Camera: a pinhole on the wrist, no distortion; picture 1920 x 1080 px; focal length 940.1 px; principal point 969.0 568.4 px. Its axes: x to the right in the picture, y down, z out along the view. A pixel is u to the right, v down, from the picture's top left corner.
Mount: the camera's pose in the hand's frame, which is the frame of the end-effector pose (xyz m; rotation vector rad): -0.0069 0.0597 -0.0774 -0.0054 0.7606 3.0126
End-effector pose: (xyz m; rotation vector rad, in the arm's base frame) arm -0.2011 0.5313 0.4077 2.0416 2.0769 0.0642
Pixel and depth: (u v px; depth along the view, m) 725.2 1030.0 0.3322
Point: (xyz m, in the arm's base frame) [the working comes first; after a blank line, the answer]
In the camera's frame: -0.0862 0.1631 0.3322

-0.0753 0.5705 0.1258
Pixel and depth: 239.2 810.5 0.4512
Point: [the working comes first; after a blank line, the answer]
In the camera's frame: -0.3503 0.1162 0.4512

0.0274 0.8261 0.0246
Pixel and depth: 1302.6 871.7 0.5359
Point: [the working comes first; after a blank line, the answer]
In the camera's frame: 0.1902 0.1729 0.5359

0.0558 0.2772 0.0045
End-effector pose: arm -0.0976 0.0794 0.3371 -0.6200 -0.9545 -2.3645
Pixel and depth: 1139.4 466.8 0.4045
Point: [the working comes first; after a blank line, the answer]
In the camera's frame: 0.0733 -0.0437 0.4045

0.1944 0.1068 0.6045
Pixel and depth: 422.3 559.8 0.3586
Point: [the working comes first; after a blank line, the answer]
In the camera's frame: -0.2085 -0.0033 0.3586

-0.0640 0.0553 0.7217
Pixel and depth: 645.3 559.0 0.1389
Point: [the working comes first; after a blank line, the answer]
In the camera's frame: -0.0478 -0.0014 0.1389

-0.0437 0.0223 0.4523
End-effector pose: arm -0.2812 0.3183 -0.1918 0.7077 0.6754 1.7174
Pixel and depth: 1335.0 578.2 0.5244
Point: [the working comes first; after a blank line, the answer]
In the camera's frame: 0.2042 0.0055 0.5244

-0.1436 0.0770 0.2669
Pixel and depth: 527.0 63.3 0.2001
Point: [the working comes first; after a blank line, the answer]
In the camera's frame: -0.0941 -0.1075 0.2001

-0.4190 0.3544 0.0343
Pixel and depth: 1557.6 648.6 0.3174
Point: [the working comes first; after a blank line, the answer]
In the camera's frame: 0.1987 0.0271 0.3174

-0.1992 0.0932 0.0669
